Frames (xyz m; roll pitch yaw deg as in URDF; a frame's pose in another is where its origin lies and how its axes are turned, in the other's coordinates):
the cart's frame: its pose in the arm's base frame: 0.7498 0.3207 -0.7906 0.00 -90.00 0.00
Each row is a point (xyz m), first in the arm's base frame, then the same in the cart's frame.
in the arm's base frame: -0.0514 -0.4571 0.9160
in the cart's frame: 1.7066 -0.7778 0.8012
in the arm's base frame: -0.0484 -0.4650 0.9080
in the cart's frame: 1.6986 -0.7857 0.7982
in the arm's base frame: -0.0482 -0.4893 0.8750
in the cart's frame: 1.6656 -0.8100 0.7980
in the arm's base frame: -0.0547 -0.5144 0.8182
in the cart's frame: 1.6088 -0.8351 0.8045
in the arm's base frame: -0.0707 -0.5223 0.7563
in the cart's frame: 1.5469 -0.8430 0.8205
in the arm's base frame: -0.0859 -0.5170 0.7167
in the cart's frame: 1.5073 -0.8377 0.8357
